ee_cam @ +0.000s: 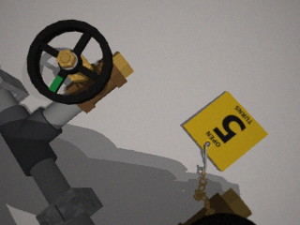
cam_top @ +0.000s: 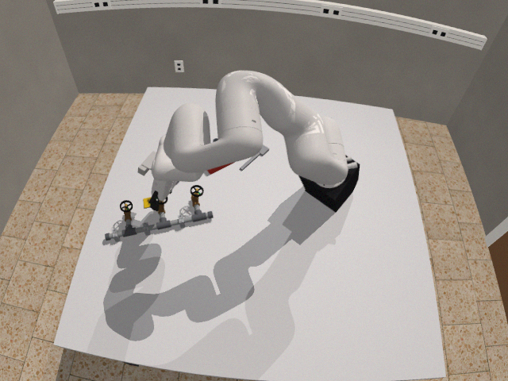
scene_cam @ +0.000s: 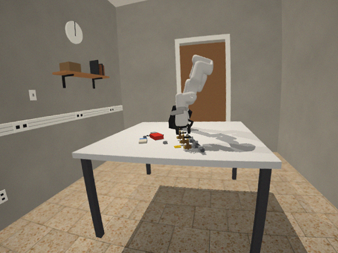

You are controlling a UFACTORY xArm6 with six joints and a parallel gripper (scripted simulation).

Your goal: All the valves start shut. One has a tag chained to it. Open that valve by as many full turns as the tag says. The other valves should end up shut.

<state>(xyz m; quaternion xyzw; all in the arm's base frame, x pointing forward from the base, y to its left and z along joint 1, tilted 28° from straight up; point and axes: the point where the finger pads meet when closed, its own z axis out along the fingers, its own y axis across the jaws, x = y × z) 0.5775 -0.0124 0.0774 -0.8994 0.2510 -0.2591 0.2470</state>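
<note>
My gripper is now 6 cm short of the yellow tag, 3 cm to the left of it and 8 cm above it. Also, from my hand: red box 20 cm behind, 23 cm to the right, 7 cm below; then grey nut 3 cm behind, 14 cm to the right, 8 cm below; then blue block 8 cm behind, 32 cm to the right, 8 cm below.
</note>
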